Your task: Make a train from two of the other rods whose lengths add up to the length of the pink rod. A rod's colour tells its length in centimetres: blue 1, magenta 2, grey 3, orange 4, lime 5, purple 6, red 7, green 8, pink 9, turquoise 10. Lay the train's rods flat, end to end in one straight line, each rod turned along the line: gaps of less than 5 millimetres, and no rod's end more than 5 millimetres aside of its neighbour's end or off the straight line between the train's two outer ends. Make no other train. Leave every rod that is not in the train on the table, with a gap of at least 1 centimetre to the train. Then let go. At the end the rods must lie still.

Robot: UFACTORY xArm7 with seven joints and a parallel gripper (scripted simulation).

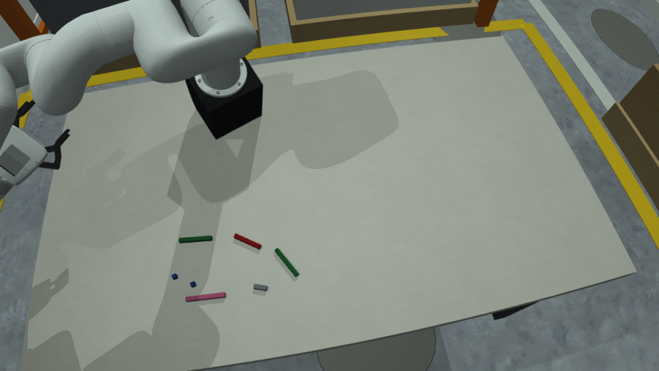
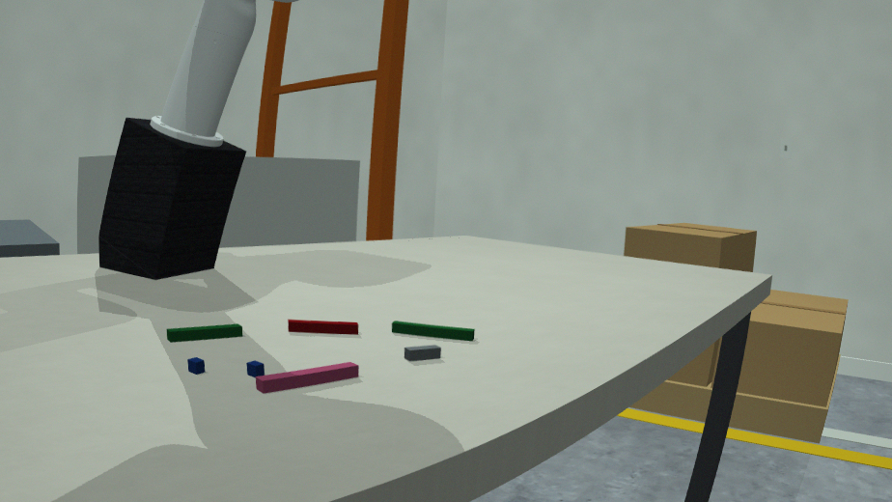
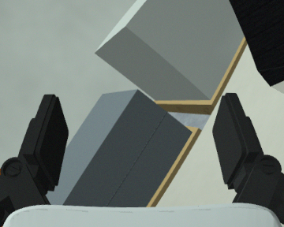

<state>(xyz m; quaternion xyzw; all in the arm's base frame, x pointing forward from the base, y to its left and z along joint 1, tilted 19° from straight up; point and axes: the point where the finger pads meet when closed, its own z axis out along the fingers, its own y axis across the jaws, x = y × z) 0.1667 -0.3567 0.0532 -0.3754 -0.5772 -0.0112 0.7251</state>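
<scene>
Right now my hand is 290 mm short of the pink rod, 340 mm to the right of it and 270 mm above it. From my hand the other things lie so: grey rod: 270 mm ahead, 460 mm to the left, 270 mm below; then red rod: 160 mm ahead, 420 mm to the left, 270 mm below.
</scene>
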